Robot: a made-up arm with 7 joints. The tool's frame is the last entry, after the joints.
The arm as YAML. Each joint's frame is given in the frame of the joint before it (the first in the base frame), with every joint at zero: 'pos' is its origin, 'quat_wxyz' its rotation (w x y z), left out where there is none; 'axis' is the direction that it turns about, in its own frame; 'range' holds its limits. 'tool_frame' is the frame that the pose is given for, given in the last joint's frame.
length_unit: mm
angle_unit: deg
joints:
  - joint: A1
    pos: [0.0, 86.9, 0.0]
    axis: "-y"
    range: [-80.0, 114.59]
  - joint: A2
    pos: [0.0, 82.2, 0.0]
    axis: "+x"
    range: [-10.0, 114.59]
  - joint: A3
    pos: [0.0, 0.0, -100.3]
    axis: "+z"
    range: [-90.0, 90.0]
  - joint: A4
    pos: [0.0, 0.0, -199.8]
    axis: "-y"
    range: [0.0, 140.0]
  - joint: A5
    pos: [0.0, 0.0, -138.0]
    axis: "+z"
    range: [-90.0, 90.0]
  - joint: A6
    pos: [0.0, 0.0, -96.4]
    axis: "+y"
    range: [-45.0, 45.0]
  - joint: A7
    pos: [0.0, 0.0, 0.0]
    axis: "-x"
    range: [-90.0, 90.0]
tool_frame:
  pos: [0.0, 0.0, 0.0]
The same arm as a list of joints. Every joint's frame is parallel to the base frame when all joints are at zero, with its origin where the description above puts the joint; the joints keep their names.
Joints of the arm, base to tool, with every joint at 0 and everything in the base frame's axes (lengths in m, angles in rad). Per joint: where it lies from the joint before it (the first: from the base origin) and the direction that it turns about. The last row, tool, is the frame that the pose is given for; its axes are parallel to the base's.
A1: xyz 0 0.0869 0 axis 0 -1 0
A2: xyz 0 0.0822 0 axis 1 0 0
A3: xyz 0 0 -0.1003 axis 0 0 1
A4: xyz 0 0 -0.1998 axis 0 -1 0
A5: xyz 0 0 -0.138 axis 0 0 1
A6: xyz 0 0 -0.0964 axis 0 1 0
A7: xyz 0 0 0 axis -1 0 0
tool: xyz 0 0 0
Joint limits (rad, base to tool): -1.3963..2 -0.1745..2 -1.5708..1.5708 0..2.4435 -1.5708..1.5708 -0.7854..0.7854 -1.5708..1.5708

